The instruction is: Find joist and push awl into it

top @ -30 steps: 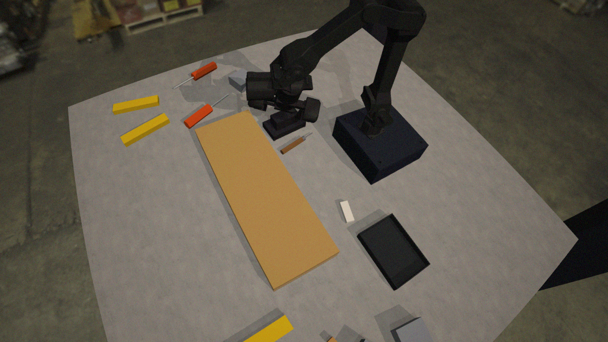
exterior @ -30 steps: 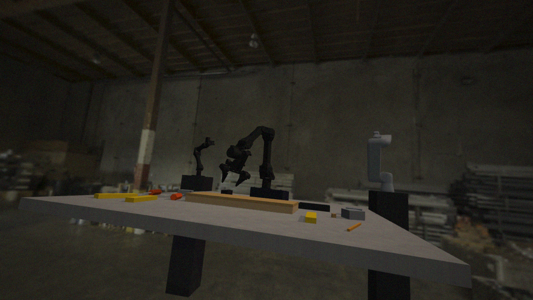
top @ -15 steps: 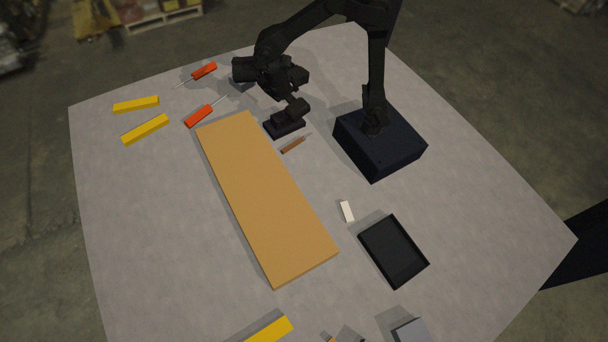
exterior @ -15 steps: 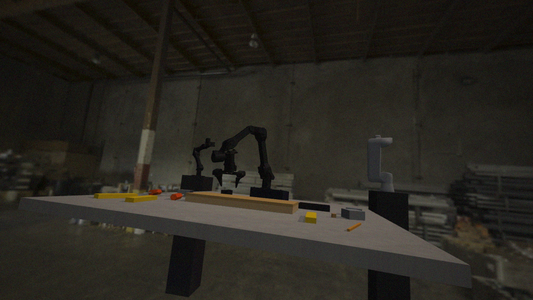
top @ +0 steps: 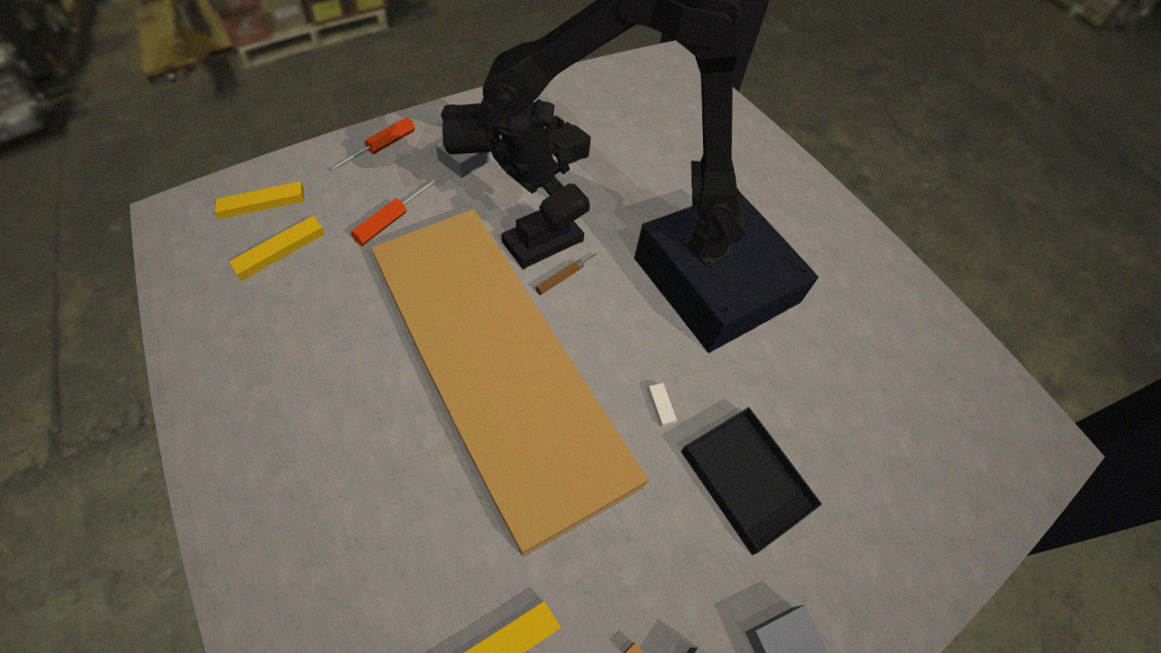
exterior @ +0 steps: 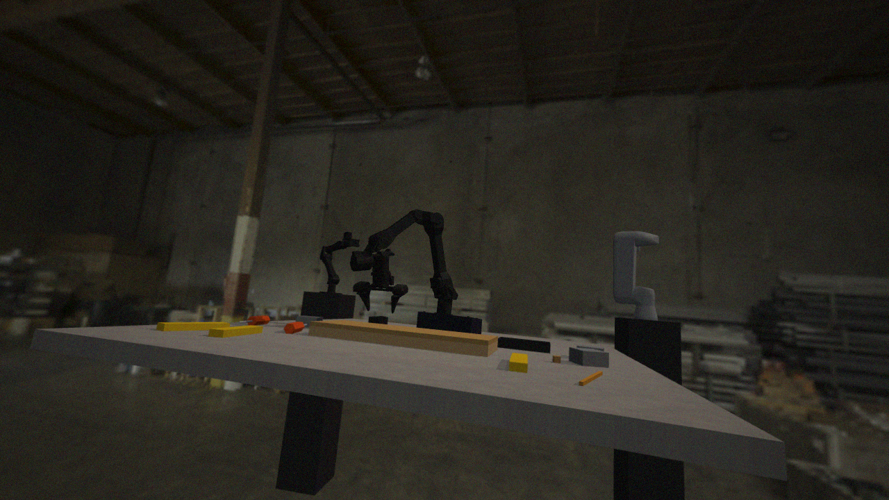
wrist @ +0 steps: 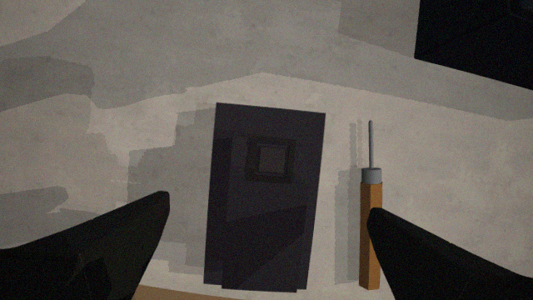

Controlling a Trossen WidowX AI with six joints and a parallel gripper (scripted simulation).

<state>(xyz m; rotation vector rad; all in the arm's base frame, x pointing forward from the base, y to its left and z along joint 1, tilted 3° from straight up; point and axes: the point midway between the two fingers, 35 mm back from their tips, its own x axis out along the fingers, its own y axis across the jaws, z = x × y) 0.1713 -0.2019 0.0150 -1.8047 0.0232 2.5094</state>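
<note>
The stud finder lies 1 cm behind my gripper tip and 3 cm below it. Round my gripper tip: small white block (4 cm ahead, 34 cm to the left, 7 cm below); square light (2 cm behind, 2 cm below); awl (8 cm to the left, 7 cm below).
</note>
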